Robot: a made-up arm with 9 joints. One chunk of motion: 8 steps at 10 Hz.
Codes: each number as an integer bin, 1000 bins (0 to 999) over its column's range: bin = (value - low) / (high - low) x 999, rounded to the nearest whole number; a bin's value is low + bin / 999 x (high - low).
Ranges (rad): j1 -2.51..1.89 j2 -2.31..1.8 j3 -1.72..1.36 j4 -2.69..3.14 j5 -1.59..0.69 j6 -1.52..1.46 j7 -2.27..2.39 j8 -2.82..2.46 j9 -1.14..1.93
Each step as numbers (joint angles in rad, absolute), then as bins.
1 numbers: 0.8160 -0.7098 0.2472 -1.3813 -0.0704 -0.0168 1.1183 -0.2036 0.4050
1 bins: 755 389 638 224 666 504 726 495 503
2 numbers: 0.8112 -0.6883 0.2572 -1.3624 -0.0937 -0.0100 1.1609 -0.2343 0.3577
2 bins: 754 394 641 227 656 506 736 489 487
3 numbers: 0.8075 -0.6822 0.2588 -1.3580 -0.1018 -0.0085 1.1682 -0.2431 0.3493
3 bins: 753 396 642 228 652 507 737 488 485
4 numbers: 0.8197 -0.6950 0.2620 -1.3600 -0.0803 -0.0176 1.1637 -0.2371 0.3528
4 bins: 756 393 643 228 661 504 736 489 486
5 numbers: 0.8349 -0.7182 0.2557 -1.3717 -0.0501 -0.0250 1.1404 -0.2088 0.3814
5 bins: 759 387 641 226 675 501 731 494 495
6 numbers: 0.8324 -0.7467 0.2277 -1.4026 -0.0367 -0.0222 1.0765 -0.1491 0.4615
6 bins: 759 380 632 221 681 502 717 505 521
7 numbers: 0.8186 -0.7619 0.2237 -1.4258 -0.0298 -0.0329 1.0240 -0.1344 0.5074
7 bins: 756 376 630 217 684 499 706 508 536
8 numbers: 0.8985 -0.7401 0.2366 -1.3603 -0.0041 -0.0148 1.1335 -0.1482 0.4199
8 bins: 774 382 635 228 695 505 730 506 508
